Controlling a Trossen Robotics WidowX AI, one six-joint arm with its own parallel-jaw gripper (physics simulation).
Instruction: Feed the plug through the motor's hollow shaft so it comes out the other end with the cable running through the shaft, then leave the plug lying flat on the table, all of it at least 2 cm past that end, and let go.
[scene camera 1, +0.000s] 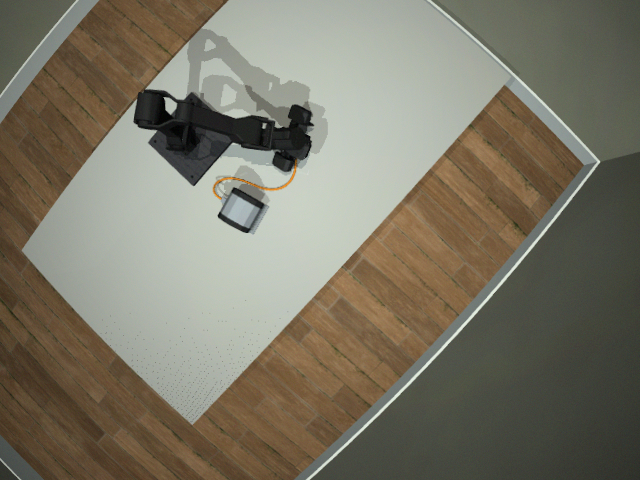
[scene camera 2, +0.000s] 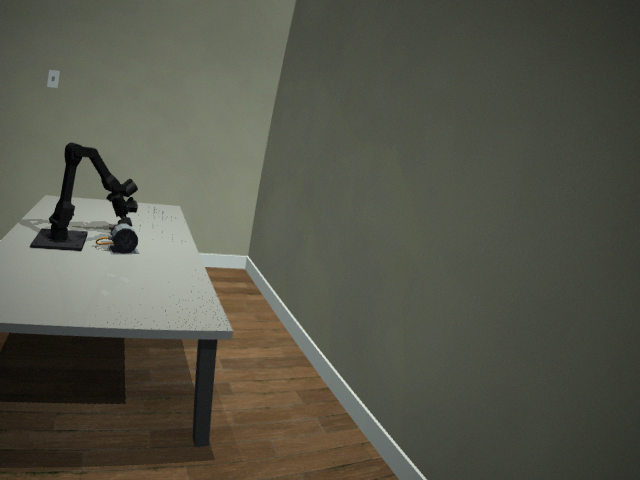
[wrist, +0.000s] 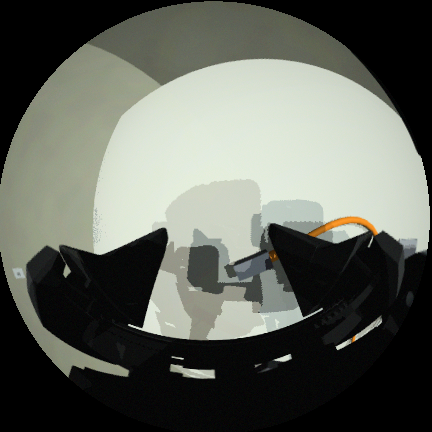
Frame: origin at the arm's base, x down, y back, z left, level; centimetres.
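Seen in the pictures: gripper, fingertip midpoint: (wrist: 218, 231); arm's base, link origin: (scene camera 1: 186, 141) (scene camera 2: 58, 238).
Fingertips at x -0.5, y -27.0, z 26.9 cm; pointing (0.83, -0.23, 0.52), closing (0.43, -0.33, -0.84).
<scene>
Pixels of each thing's middle, then the offset from my fingertips to it. Level surfaces: height alone.
- plug, body centre: (wrist: 252, 264) dx +1.1, dy +1.9, dz -3.5 cm
- motor, body centre: (scene camera 1: 240, 209) (scene camera 2: 123, 238) dx -3.0, dy -1.4, dz -29.2 cm
- table, surface height: dx +2.1 cm
The plug (wrist: 251, 266), a grey block with a dark tip, lies on the table in the wrist view, its cable end partly hidden by the right finger. My gripper (wrist: 218, 231) is open, one finger on each side, with nothing held; the plug shows between and beyond the fingers, nearer the right one. In both scene views the fingertips are hidden. The orange cable (scene camera 1: 272, 189) (scene camera 2: 104, 241) (wrist: 352, 220) curves from under the gripper to the motor's near-base end. The motor (scene camera 1: 241, 210) (scene camera 2: 124, 239), a silver cylinder with black ends, lies on its side. Its shaft opening cannot be made out.
The arm's base plate (scene camera 1: 199, 160) (scene camera 2: 57, 241) is on the table (scene camera 1: 206, 289) (scene camera 2: 77, 289), close to the cable loop and the motor. The arm's shadow falls around the plug. The far table edge runs beyond the motor, with wooden floor (scene camera 1: 387, 310) below it.
</scene>
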